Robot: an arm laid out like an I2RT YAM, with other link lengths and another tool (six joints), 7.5 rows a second.
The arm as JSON. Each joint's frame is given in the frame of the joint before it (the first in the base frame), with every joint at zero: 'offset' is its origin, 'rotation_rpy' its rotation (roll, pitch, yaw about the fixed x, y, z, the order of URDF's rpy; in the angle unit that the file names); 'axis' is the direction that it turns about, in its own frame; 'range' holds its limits. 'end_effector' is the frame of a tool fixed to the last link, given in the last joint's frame.
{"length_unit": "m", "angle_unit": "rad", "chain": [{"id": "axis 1", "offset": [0.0, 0.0, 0.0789], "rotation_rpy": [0.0, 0.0, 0.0], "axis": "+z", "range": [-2.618, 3.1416]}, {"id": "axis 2", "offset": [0.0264, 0.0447, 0.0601], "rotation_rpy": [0.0, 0.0, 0.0], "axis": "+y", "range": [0.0, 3.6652]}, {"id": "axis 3", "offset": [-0.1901, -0.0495, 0.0], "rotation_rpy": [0.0, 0.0, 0.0], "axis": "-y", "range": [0.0, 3.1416]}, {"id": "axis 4", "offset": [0.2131, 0.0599, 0.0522], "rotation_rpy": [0.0, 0.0, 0.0], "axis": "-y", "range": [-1.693, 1.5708]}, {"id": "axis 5", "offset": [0.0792, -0.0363, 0.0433], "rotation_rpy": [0.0, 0.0, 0.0], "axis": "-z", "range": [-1.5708, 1.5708]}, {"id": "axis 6", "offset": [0.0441, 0.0, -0.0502], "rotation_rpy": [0.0, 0.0, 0.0], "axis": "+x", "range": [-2.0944, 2.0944]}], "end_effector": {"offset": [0.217, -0.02, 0.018], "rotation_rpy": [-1.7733, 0.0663, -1.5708]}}
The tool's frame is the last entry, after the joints.
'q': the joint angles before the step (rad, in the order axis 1, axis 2, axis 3, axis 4, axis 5, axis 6). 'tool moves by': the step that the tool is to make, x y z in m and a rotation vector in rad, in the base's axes. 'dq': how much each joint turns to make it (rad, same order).
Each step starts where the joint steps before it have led.
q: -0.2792 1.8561 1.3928 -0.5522 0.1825 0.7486
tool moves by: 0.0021 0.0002 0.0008 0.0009 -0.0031 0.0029
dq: 0.0001 0.0044 0.0076 -0.0002 -0.0030 -0.0015
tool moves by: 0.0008 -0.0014 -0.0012 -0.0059 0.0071 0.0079
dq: -0.0016 0.0107 0.0090 -0.0013 0.0014 -0.0123
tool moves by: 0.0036 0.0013 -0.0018 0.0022 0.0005 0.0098
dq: 0.0015 0.0154 0.0125 0.0029 -0.0060 -0.0061
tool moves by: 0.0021 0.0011 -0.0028 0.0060 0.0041 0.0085
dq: -0.0015 0.0153 0.0123 -0.0016 -0.0092 -0.0061
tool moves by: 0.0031 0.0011 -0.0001 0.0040 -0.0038 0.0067
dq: -0.0001 0.0077 0.0090 0.0018 -0.0077 -0.0033
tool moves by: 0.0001 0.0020 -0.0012 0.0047 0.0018 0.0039
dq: 0.0017 0.0014 -0.0001 -0.0015 -0.0046 0.0002
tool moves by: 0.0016 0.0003 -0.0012 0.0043 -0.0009 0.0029
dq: -0.0018 0.0078 0.0061 0.0017 -0.0062 -0.0017
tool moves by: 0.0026 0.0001 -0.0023 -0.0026 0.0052 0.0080
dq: 0.0018 0.0185 0.0155 -0.0002 0.0001 -0.0075
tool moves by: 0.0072 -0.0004 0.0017 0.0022 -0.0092 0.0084
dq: -0.0015 0.0202 0.0295 -0.0002 -0.0092 -0.0061
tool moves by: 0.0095 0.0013 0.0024 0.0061 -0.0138 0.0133
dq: -0.0001 0.0229 0.0352 0.0001 -0.0153 -0.0062
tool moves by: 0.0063 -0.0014 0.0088 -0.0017 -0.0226 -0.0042
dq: 0.0000 -0.0031 0.0197 -0.0014 -0.0016 0.0061
